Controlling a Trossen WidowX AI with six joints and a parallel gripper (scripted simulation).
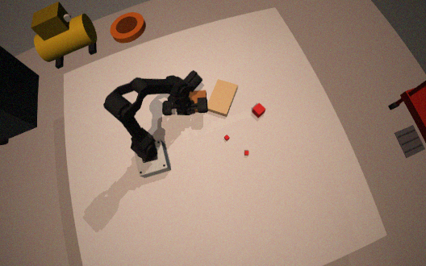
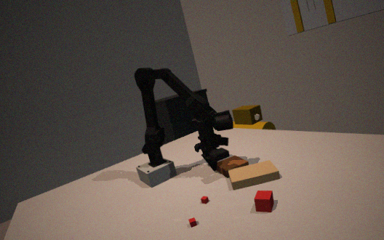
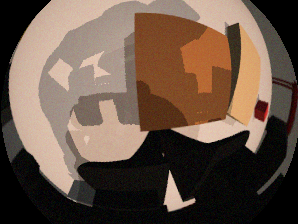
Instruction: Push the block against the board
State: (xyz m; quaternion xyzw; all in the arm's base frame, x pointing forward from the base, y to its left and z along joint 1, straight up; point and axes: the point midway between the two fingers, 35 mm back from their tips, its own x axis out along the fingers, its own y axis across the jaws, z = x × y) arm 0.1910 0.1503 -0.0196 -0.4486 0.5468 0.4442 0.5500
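Right now my gripper tip is 50 mm to the right of the square block, 40 mm short of it and 10 mm below it. Also, from my gripper tip: tan board 170 mm ahead, 40 mm to the left, 10 mm above; red cube 300 mm ahead, 70 mm to the right, 10 mm above.
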